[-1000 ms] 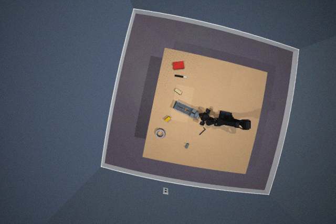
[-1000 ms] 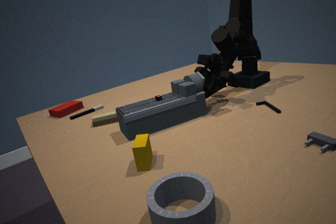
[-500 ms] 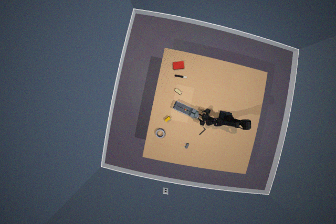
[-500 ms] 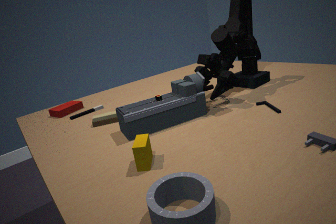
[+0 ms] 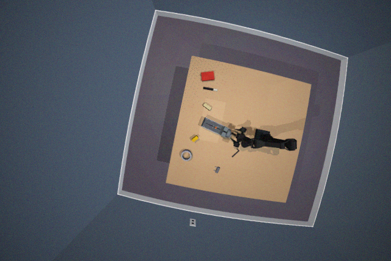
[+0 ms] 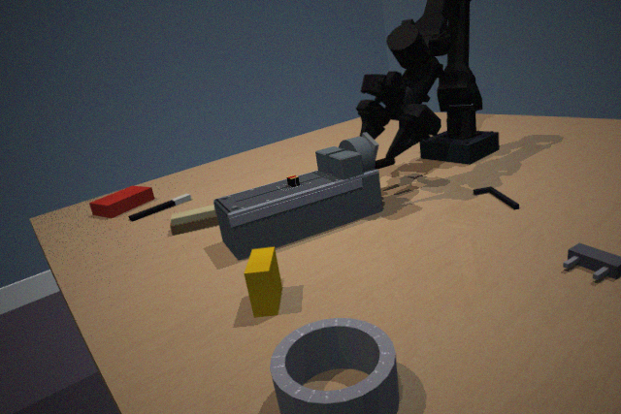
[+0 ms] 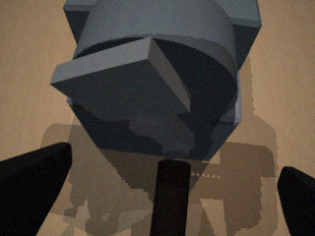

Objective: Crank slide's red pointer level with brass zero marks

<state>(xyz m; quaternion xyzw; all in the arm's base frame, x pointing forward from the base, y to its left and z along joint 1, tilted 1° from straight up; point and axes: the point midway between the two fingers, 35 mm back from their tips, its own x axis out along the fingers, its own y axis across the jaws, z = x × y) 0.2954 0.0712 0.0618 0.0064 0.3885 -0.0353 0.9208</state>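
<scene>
Right now my gripper tip is 2 cm past the black crank handle and 2 cm above it. The rest, counted from my gripper tip: black hex key 13 cm behind, 16 cm to the left, 8 cm below; red pointer 17 cm ahead; tan block 30 cm ahead, 16 cm to the right, 7 cm below.
</scene>
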